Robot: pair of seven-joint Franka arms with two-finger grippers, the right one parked.
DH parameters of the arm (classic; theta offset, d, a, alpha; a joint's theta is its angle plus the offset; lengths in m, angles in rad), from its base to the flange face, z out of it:
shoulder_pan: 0 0.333 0 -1.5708
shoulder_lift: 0 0 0 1.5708
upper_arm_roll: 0 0.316 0.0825 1.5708
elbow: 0 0 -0.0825 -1.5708
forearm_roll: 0 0.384 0 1.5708
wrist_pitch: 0 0 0.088 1.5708
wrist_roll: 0 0.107 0 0
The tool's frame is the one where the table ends.
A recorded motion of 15 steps. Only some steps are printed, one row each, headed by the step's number.
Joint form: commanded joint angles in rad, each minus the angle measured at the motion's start. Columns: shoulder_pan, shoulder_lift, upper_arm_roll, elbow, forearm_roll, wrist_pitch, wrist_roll.
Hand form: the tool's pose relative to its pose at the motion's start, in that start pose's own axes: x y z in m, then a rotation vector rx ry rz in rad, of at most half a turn. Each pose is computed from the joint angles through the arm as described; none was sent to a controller.
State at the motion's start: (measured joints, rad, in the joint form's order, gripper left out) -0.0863 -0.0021 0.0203 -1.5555 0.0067 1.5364 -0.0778
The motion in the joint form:
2: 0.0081 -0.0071 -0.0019 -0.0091 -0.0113 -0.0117 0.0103
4: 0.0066 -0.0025 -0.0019 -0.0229 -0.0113 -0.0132 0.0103
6: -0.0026 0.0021 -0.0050 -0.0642 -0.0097 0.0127 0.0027
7: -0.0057 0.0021 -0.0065 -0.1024 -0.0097 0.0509 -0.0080
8: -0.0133 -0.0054 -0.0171 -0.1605 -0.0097 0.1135 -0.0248
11: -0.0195 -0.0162 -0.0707 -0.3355 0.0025 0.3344 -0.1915
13: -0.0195 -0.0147 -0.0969 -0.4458 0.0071 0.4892 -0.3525
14: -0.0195 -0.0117 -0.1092 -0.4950 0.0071 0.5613 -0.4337
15: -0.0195 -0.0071 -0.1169 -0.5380 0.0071 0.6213 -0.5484
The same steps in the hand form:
2: -0.0034 -0.0024 0.0014 -0.0105 -0.0145 0.0046
4: -0.0025 -0.0015 0.0105 -0.0090 -0.0344 0.0061
6: -0.0001 0.0055 0.0301 -0.0052 -0.0541 0.0107
7: 0.0020 0.0083 0.0449 -0.0047 -0.0541 0.0045
8: 0.0023 0.0185 0.0630 -0.0047 -0.0421 0.0057
11: 0.0010 0.0513 0.1216 0.0011 0.0163 -0.0985
13: -0.0023 0.0656 0.1612 -0.0093 0.0588 -0.2303
14: -0.0050 0.0722 0.1795 -0.0193 0.0771 -0.2983
15: -0.0079 0.0760 0.1967 -0.0297 0.0872 -0.4046

